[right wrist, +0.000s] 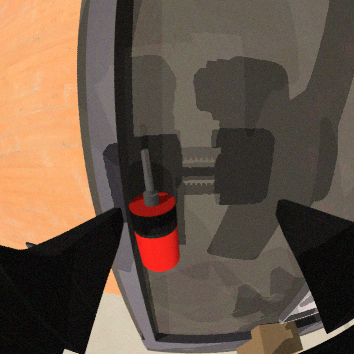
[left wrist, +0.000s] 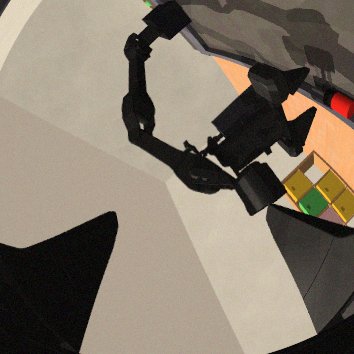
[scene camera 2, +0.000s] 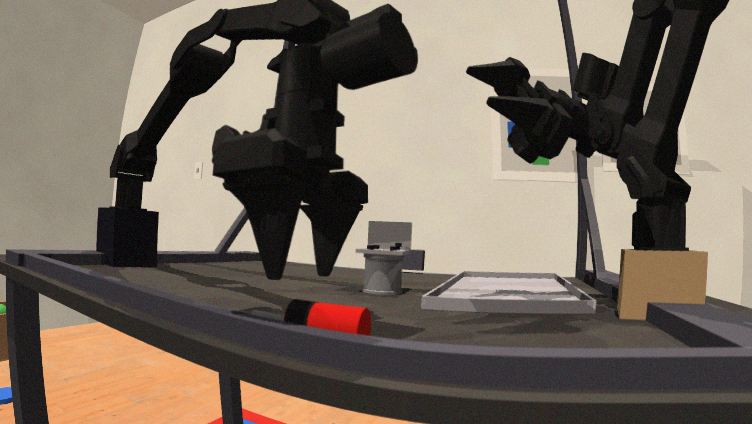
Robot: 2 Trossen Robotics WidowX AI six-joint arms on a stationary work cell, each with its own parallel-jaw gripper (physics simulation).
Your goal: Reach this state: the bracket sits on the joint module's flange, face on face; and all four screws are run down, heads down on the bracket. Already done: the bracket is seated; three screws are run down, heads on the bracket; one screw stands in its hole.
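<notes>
The grey joint module stands on the table in scene camera 2. The L-shaped grey bracket sits on its top with its plate upright. Dark screw heads show on the bracket; how deep each screw sits is too small to tell. A red and black screwdriver with a grey shaft lies on its side by the front rail. My right gripper is open and empty, pointing down above the table near the screwdriver. My left gripper is open and empty, raised high at the right.
A shallow grey tray lies right of the joint module. A tan block under the left arm's base stands right of the tray. The table's raised front rail runs close beside the screwdriver.
</notes>
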